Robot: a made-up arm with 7 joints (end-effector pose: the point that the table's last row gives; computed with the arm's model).
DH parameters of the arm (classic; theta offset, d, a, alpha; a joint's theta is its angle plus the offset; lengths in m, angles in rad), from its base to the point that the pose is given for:
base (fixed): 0.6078 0 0.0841 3.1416
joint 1: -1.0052 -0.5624 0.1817 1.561
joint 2: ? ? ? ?
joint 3: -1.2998 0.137 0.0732 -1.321
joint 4: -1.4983 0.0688 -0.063 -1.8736
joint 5: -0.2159 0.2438 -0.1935 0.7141
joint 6: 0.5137 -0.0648 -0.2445 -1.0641
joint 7: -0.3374 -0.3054 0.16 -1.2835
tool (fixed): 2.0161 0.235 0 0
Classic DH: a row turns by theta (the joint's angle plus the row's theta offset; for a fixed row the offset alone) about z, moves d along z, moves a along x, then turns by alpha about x.
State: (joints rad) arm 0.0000 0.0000 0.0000 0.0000 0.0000 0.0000 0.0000
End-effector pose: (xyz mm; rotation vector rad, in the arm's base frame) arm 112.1 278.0 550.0 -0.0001 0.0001 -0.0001
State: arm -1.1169 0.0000 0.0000 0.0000 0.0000 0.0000 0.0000
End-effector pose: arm -118.8 187.5 550.0 -0.0001 0.0000 1.1168
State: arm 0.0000 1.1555 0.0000 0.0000 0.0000 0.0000 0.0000
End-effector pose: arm 114.1 238.7 515.4 -1.1545 -0.0487 -0.0114
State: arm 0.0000 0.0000 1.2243 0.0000 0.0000 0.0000 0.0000
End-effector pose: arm 59.0 267.9 589.8 0.1722 -1.2096 -0.0777
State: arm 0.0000 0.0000 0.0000 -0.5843 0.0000 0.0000 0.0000
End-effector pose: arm -1.6 307.8 509.4 -0.1743 0.0861 0.5510
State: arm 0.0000 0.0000 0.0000 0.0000 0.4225 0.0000 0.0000
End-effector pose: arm 112.1 317.1 482.4 -0.4226 0.0001 -0.0001
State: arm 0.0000 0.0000 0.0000 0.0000 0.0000 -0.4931 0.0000
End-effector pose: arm 117.3 342.5 547.9 0.3726 -0.0196 0.3223
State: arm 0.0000 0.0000 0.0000 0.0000 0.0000 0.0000 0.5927
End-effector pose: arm 191.1 410.1 598.8 -0.5130 0.2449 0.1679
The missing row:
joint 2: 1.5061 -0.0011 0.0335 -1.6692
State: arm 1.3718 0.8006 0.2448 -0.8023 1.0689 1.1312 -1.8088
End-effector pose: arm -52.1 135.3 774.8 -1.1895 -0.4503 0.3461
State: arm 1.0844 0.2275 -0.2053 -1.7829 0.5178 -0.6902 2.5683
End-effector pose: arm -605.6 547.5 355.6 2.1859 -0.0038 -2.0514
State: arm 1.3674 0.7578 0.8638 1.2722 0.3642 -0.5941 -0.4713
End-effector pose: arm 241.1 -100.6 699.9 -0.4186 -1.6126 -1.1784
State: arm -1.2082 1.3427 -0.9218 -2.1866 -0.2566 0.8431 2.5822
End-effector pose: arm -123.1 -425.6 810.7 0.7720 0.4553 -0.2764
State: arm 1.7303 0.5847 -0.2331 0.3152 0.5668 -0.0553 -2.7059
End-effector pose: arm -26.1 92.8 -9.3 -0.2605 -2.0769 -1.4506
